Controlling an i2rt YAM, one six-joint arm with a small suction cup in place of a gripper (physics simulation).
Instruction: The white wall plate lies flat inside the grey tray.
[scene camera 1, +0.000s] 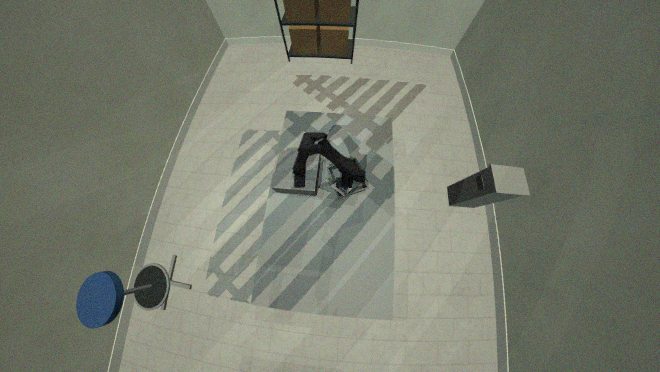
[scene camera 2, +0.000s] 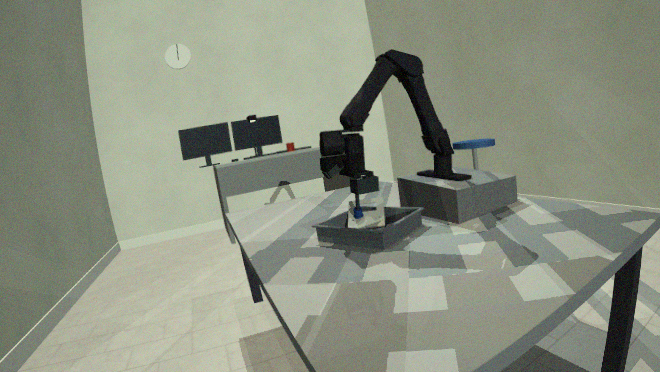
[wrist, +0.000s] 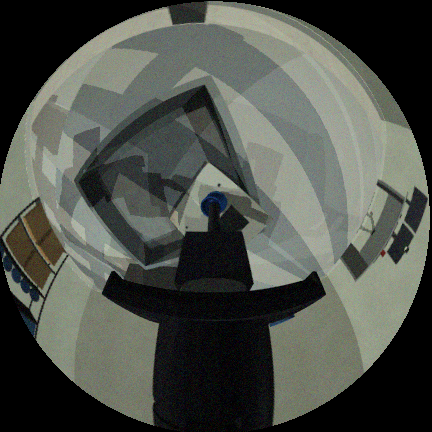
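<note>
The white wall plate (scene camera 2: 372, 219) (wrist: 206, 181) is tilted in the grey tray (scene camera 2: 350, 237) (wrist: 117, 227), not flat. In the scene camera 2 view part of it stands above the tray's rim. In the wrist view its right part overlaps the tray's wall, and its left part reaches over the tray's inside. My blue suction cup (scene camera 2: 358, 213) (wrist: 214, 204) points down at the plate's face, with the suction off. The cup is at or very close to the plate; I cannot tell whether they touch. In the scene camera 1 view the arm hides much of the plate.
The arm's grey base block (scene camera 1: 295, 190) (scene camera 2: 430, 200) stands beside the tray on the table (scene camera 2: 350, 320). Striped shadows cross the table top. A desk (scene camera 2: 270, 172) with monitors, a blue stool (scene camera 1: 99, 300) (scene camera 2: 474, 144) and a shelf rack (scene camera 1: 320, 57) stand farther away.
</note>
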